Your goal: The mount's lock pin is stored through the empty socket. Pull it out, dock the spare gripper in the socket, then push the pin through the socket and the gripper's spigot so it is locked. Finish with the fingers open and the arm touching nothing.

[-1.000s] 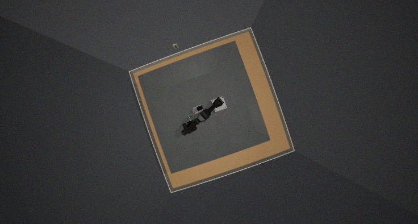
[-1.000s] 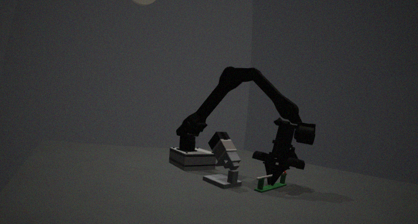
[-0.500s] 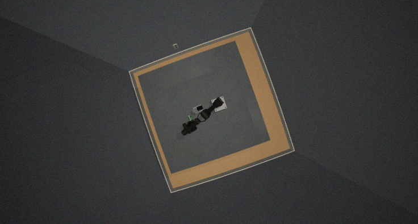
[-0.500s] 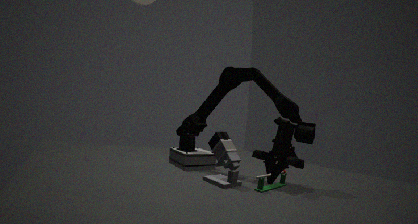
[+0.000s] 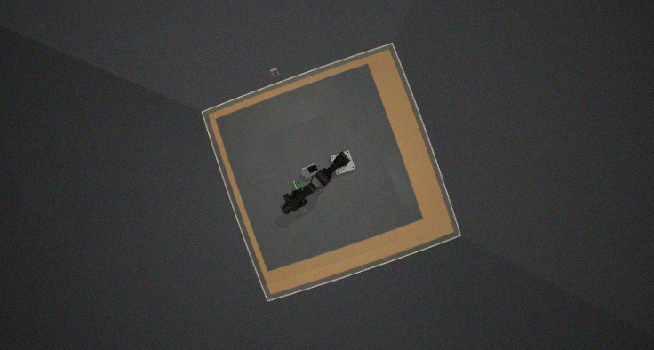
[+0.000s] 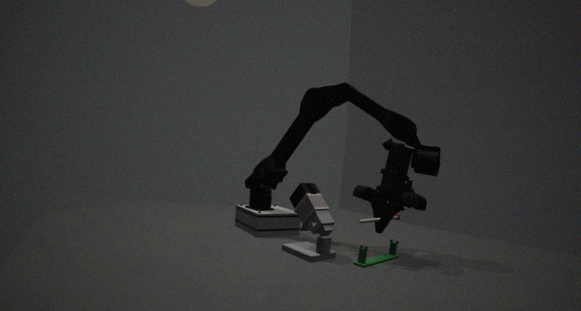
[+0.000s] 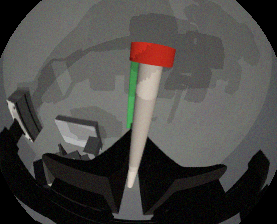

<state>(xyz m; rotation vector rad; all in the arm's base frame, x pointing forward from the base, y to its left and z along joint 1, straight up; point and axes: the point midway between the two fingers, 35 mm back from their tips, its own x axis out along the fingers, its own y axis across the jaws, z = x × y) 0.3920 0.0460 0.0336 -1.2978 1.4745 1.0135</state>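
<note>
My gripper tip is 5 cm above the green pin cradle and 1 cm to the right of it. The rest, counted from my gripper tip: spare gripper: 14 cm behind, 8 cm to the right, 4 cm above; grey mount socket: 12 cm behind, 8 cm to the right, 2 cm below.
</note>
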